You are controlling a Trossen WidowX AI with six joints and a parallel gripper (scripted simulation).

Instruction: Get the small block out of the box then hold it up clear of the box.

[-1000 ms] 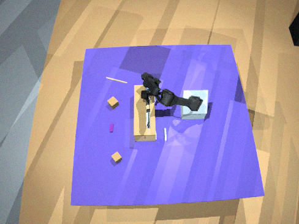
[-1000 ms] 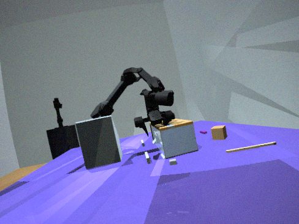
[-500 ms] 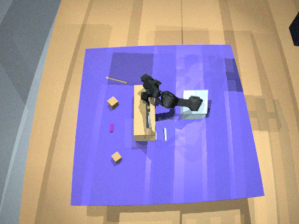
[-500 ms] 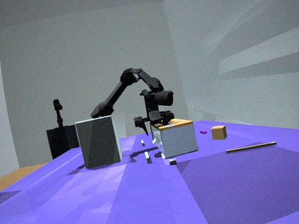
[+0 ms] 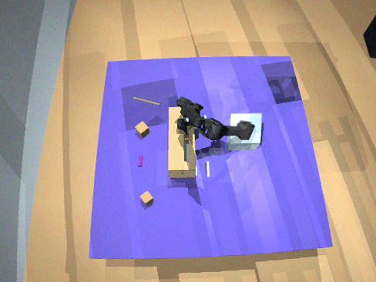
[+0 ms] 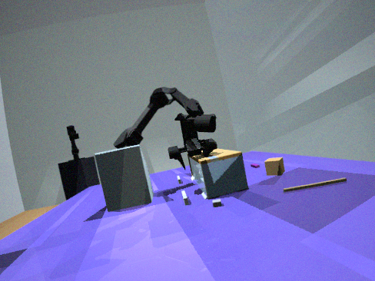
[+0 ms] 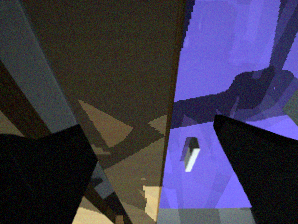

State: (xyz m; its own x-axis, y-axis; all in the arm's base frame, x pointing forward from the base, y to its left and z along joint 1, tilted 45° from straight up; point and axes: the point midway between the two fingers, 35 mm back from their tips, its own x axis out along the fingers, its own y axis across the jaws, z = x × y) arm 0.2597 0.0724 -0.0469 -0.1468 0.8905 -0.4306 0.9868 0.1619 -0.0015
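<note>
My gripper tip is 3 cm short of the box, 4 cm to the right of it and 2 cm above it. The rest, counted from my gripper tip: tan block 4 cm ahead, 3 cm to the left; then thin wooden stick 33 cm ahead, 25 cm to the right, 8 cm below.
</note>
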